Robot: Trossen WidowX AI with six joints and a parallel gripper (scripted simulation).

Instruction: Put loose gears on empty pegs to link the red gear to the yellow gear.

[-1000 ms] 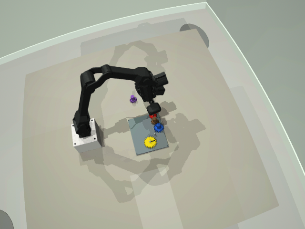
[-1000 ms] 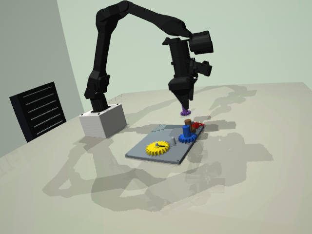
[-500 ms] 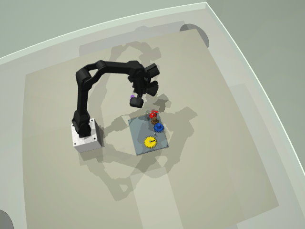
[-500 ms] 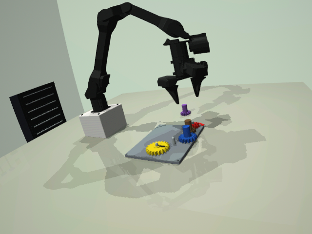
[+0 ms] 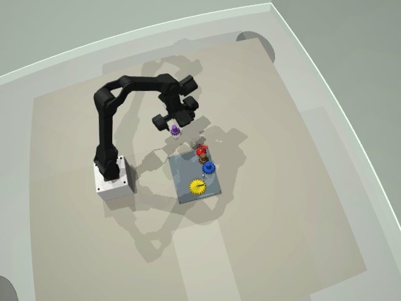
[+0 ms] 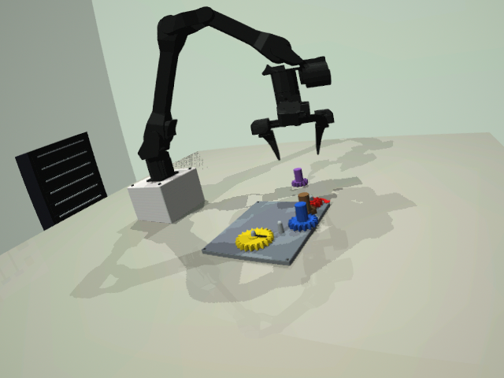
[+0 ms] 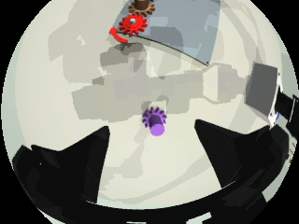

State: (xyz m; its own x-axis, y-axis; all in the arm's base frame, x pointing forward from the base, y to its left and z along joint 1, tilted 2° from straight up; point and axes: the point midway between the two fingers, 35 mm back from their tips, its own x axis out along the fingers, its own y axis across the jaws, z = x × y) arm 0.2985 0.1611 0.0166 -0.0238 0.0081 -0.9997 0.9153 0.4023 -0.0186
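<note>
The purple gear lies 20 mm behind my gripper tip, 20 mm to the left of it and 60 mm below it. Also, from my gripper tip: red arrow (80 mm ahead, 90 mm to the right, 70 mm below); then brown gear (70 mm ahead, 150 mm to the right, 50 mm below); then red gear (70 mm ahead, 110 mm to the right, 60 mm below).
</note>
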